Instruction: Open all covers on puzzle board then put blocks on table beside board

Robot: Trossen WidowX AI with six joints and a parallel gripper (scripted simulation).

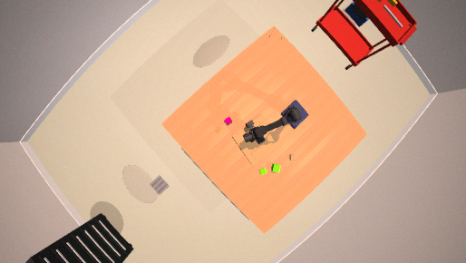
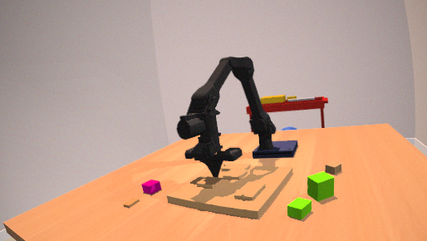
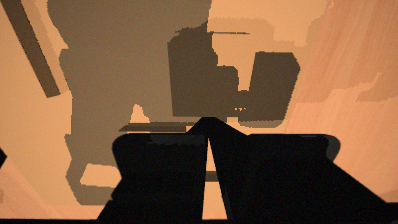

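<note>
The tan puzzle board lies 2 cm ahead of my gripper tip and 7 cm to the left of it. Round my gripper tip: magenta block: 5 cm ahead, 22 cm to the right, 1 cm below; small green block: 21 cm ahead, 26 cm to the left, 1 cm below; large green block: 12 cm ahead, 32 cm to the left.
</note>
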